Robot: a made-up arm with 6 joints.
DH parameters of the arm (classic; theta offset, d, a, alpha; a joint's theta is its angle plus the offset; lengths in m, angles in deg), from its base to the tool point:
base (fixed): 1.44 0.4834 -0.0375 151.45
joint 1: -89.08 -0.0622 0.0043 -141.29
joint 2: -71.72 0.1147 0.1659 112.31
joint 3: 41.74 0.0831 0.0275 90
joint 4: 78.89 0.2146 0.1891 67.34
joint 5: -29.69 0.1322 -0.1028 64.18
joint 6: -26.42 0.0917 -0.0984 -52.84
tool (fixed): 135.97 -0.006 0 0
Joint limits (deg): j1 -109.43..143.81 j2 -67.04..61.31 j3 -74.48..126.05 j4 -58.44..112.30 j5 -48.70..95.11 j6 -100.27..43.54
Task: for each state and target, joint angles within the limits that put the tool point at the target. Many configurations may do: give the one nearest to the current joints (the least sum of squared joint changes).
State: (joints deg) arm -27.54 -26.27 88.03 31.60 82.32 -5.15
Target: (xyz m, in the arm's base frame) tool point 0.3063 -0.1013 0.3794
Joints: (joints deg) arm -35.64 -1.31 72.83 78.80 82.99 36.18
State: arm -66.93 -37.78 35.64 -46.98 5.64 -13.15
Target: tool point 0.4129 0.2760 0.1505
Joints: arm -61.66 -36.14 33.45 -38.90 -31.56 -19.32
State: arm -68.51 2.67 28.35 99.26 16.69 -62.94
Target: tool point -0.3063 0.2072 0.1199
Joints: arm -71.44 59.27 39.43 100.02 28.75 -40.28
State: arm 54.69 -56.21 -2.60 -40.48 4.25 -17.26
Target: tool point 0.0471 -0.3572 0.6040
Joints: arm 47.03 -67.04 3.94 -58.44 39.21 18.49
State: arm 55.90 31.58 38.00 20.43 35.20 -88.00
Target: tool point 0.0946 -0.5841 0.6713
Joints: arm 80.81 10.90 45.23 16.57 -12.58 -69.49
